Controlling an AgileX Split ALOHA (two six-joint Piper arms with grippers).
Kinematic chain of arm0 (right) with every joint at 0, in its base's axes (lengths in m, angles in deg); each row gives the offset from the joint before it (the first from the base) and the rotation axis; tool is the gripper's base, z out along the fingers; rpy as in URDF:
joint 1: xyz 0 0 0.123 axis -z
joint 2: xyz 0 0 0 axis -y
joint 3: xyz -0.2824 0 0.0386 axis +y
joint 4: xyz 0.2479 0 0.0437 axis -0.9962 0 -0.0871
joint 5: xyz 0 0 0 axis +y
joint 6: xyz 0.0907 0 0.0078 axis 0.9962 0 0.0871
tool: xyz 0 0 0 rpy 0 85 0
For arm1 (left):
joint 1: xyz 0 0 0.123 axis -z
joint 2: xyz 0 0 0 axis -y
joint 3: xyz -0.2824 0 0.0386 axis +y
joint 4: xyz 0.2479 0 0.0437 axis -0.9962 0 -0.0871
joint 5: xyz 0 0 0 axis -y
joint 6: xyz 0.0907 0 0.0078 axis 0.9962 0 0.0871
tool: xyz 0 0 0 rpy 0 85 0
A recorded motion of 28 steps. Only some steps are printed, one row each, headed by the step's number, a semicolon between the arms.
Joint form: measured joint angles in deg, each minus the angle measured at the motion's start. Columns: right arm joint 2, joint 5, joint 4, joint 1, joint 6, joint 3; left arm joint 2, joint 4, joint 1, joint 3, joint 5, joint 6.
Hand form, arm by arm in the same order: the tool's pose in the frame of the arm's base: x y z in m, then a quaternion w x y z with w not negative. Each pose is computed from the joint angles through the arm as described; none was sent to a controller.
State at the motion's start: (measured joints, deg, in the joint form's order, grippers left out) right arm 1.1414 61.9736 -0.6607 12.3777 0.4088 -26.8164; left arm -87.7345 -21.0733 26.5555 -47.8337 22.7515 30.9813
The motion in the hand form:
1: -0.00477 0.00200 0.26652 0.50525 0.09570 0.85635 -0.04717; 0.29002 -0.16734 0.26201 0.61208 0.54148 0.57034 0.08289
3: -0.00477 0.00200 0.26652 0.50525 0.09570 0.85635 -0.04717; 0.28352 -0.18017 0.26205 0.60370 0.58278 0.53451 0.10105
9: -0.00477 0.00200 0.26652 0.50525 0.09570 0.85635 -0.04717; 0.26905 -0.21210 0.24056 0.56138 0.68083 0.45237 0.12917
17: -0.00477 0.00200 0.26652 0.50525 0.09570 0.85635 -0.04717; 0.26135 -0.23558 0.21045 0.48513 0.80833 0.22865 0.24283
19: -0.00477 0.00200 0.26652 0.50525 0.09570 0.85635 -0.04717; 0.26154 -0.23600 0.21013 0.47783 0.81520 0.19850 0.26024
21: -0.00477 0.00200 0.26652 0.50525 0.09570 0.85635 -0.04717; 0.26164 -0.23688 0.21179 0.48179 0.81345 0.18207 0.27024
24: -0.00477 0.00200 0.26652 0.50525 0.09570 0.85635 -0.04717; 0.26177 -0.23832 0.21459 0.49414 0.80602 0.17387 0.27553
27: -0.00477 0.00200 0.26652 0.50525 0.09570 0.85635 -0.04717; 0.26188 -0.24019 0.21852 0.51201 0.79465 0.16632 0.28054
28: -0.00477 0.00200 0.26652 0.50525 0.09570 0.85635 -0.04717; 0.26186 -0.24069 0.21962 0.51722 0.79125 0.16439 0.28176
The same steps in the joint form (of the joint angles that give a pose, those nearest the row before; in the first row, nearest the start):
1: 0.00 0.00 0.00 0.00 0.00 0.00; 0.00 0.00 1.36 -0.65 -1.01 2.43
3: 0.00 0.00 0.00 0.00 0.00 0.00; -0.12 0.00 3.93 -1.12 -2.22 8.04
9: 0.00 0.00 0.00 0.00 0.00 0.00; -3.33 0.00 9.98 -1.25 -4.40 20.62
17: 0.00 0.00 0.00 0.00 0.00 0.00; -8.39 0.00 13.77 -1.25 -3.99 52.78
19: 0.00 0.00 0.00 0.00 0.00 0.00; -8.53 0.00 13.77 -1.25 -3.63 56.94
21: 0.00 0.00 0.00 0.00 0.00 0.00; -8.53 0.05 13.77 -1.25 -2.44 58.92
24: 0.00 0.00 0.00 0.00 0.00 0.00; -8.53 0.05 13.77 -1.27 -0.54 59.43
27: 0.00 0.00 0.00 0.00 0.00 0.00; -8.53 0.06 13.77 -1.32 2.05 59.62
28: 0.00 0.00 0.00 0.00 0.00 0.00; -8.53 0.06 13.77 -1.32 2.81 59.63

